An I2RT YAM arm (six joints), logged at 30 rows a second.
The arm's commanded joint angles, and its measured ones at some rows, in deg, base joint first. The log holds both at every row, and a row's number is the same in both.
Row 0, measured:
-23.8 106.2 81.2 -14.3 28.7 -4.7
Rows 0 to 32, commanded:
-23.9 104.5 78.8 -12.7 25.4 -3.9
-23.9 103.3 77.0 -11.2 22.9 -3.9
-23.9 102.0 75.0 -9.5 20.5 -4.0
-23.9 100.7 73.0 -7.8 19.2 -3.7
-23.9 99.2 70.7 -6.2 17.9 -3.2
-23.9 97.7 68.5 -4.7 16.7 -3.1
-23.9 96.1 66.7 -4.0 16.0 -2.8
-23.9 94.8 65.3 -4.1 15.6 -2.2
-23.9 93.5 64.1 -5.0 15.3 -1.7
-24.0 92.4 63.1 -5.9 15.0 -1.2
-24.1 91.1 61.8 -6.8 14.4 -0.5
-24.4 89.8 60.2 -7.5 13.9 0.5
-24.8 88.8 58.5 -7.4 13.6 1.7
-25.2 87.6 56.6 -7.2 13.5 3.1
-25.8 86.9 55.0 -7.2 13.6 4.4
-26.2 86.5 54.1 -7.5 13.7 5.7
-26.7 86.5 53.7 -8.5 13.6 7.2
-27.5 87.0 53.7 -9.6 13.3 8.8
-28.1 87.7 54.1 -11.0 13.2 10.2
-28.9 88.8 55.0 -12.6 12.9 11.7
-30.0 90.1 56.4 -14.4 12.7 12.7
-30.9 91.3 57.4 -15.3 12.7 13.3
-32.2 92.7 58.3 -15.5 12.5 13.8
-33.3 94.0 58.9 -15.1 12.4 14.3
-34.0 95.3 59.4 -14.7 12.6 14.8
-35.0 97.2 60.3 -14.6 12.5 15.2
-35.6 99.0 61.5 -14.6 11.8 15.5
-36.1 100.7 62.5 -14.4 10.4 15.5
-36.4 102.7 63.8 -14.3 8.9 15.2
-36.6 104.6 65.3 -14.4 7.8 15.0
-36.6 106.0 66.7 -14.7 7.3 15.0
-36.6 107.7 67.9 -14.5 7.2 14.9
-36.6 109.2 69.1 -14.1 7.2 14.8
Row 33, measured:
-36.5 106.6 66.7 -14.4 9.2 13.7
